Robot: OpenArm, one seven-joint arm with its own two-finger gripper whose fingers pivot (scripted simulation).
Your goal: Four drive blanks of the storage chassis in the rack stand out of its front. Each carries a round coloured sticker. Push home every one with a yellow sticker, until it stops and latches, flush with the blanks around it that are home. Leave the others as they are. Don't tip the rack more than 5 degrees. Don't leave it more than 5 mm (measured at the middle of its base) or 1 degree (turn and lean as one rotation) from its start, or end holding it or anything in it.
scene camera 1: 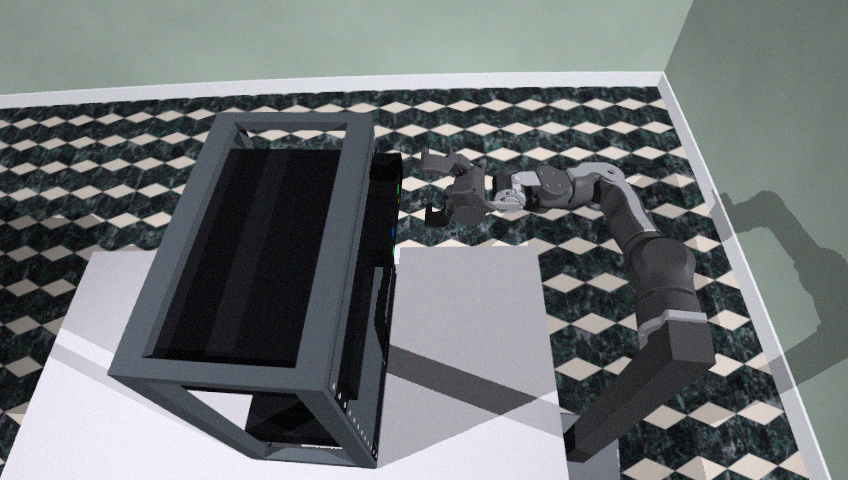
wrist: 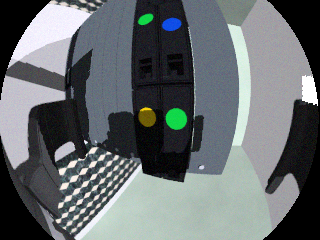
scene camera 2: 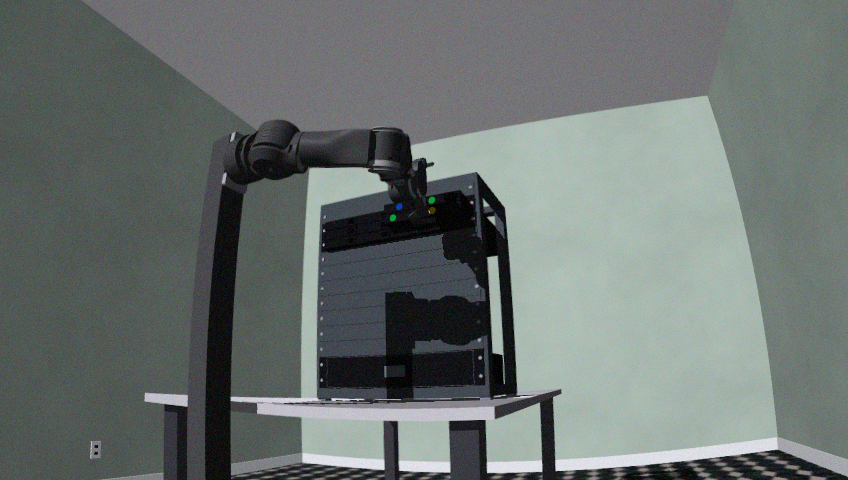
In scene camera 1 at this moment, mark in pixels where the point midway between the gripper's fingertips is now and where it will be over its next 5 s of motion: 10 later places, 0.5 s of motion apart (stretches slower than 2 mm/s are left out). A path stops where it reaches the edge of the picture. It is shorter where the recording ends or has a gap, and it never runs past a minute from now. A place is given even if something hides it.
My gripper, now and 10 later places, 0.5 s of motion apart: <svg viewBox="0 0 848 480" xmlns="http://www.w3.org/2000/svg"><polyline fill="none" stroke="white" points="423,189 412,189 417,189 437,195 430,194 407,195 403,195 399,196 390,195 387,195 385,195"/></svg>
